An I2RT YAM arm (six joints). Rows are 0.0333 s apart.
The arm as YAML. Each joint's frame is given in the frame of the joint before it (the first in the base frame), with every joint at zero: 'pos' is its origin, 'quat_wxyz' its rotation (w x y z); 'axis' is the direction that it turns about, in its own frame. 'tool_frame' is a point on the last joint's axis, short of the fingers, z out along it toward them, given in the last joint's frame.
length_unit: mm
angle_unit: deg
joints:
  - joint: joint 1
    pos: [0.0, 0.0, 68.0]
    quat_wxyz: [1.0, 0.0, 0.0, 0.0]
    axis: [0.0, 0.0, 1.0]
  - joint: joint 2
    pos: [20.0, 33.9, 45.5]
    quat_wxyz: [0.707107, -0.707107, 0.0, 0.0]
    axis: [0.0, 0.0, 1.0]
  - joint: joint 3
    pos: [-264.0, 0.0, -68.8]
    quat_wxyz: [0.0, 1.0, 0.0, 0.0]
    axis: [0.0, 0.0, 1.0]
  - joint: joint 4
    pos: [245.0, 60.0, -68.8]
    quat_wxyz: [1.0, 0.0, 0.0, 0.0]
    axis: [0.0, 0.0, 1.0]
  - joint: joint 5
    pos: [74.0, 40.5, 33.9]
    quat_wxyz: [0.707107, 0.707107, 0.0, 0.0]
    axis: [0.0, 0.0, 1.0]
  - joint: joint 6
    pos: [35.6, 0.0, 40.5]
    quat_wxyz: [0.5, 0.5, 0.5, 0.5]
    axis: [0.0, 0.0, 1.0]
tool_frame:
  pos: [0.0, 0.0, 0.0]
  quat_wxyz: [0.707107, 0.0, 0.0, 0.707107]
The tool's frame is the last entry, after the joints.
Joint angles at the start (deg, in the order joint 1, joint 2, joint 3, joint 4, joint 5, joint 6):
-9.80, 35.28, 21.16, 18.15, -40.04, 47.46
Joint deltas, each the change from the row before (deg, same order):
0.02, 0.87, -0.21, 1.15, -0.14, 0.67
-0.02, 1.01, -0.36, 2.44, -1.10, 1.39
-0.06, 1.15, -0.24, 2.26, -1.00, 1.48
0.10, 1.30, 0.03, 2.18, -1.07, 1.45
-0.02, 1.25, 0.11, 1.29, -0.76, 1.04
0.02, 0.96, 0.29, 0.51, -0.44, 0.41
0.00, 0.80, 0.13, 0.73, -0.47, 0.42
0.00, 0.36, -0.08, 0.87, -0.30, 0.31
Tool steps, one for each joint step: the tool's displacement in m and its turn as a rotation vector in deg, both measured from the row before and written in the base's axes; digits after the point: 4 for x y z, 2 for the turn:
0.0022, -0.0003, -0.0014, 0.56, 0.27, 0.20
0.0020, 0.0001, -0.0005, 0.92, -0.32, 1.16
0.0023, -0.0001, -0.0004, 1.01, -0.06, 1.04
0.0027, 0.0003, 0.0006, 0.93, -0.09, 1.28
0.0029, -0.0002, -0.0004, 0.74, 0.45, 0.83
0.0024, -0.0002, 0.0001, 0.31, 0.40, 0.49
0.0019, -0.0001, -0.0001, 0.28, 0.19, 0.50
0.0006, 0.0000, 0.0000, 0.14, -0.24, 0.33

